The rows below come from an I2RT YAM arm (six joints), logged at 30 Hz.
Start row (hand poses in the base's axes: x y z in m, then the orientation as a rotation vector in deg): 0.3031, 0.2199, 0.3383, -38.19, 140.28, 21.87
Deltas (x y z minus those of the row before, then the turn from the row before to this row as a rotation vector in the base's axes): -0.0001, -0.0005, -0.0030, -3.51, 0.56, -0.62; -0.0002, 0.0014, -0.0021, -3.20, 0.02, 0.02; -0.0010, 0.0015, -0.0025, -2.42, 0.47, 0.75; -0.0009, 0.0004, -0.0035, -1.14, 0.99, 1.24; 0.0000, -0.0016, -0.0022, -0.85, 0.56, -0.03; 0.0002, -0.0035, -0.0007, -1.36, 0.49, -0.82; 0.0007, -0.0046, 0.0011, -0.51, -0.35, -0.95; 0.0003, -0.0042, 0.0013, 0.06, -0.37, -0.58; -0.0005, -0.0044, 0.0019, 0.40, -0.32, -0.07; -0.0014, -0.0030, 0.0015, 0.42, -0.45, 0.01; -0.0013, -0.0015, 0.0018, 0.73, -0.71, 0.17; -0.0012, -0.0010, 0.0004, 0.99, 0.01, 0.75; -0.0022, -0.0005, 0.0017, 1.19, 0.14, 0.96; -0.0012, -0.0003, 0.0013, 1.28, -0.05, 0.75
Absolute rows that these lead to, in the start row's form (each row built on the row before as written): 0.3030, 0.2194, 0.3353, -38.86, 142.12, 17.62; 0.3028, 0.2208, 0.3332, -40.19, 143.09, 13.71; 0.3018, 0.2223, 0.3307, -42.14, 143.98, 11.18; 0.3009, 0.2227, 0.3272, -44.25, 144.82, 10.60; 0.3009, 0.2211, 0.3250, -44.59, 145.59, 9.77; 0.3011, 0.2176, 0.3243, -44.10, 146.70, 7.99; 0.3018, 0.2130, 0.3254, -43.02, 146.83, 6.89; 0.3021, 0.2088, 0.3267, -42.20, 146.66, 6.63; 0.3016, 0.2044, 0.3286, -41.92, 146.29, 6.99; 0.3002, 0.2014, 0.3301, -41.72, 145.76, 7.35; 0.2989, 0.1999, 0.3319, -41.58, 144.85, 8.05; 0.2977, 0.1989, 0.3323, -42.15, 144.36, 9.55; 0.2955, 0.1984, 0.3340, -42.91, 143.86, 11.42; 0.2943, 0.1981, 0.3353, -43.34, 143.20, 13.25
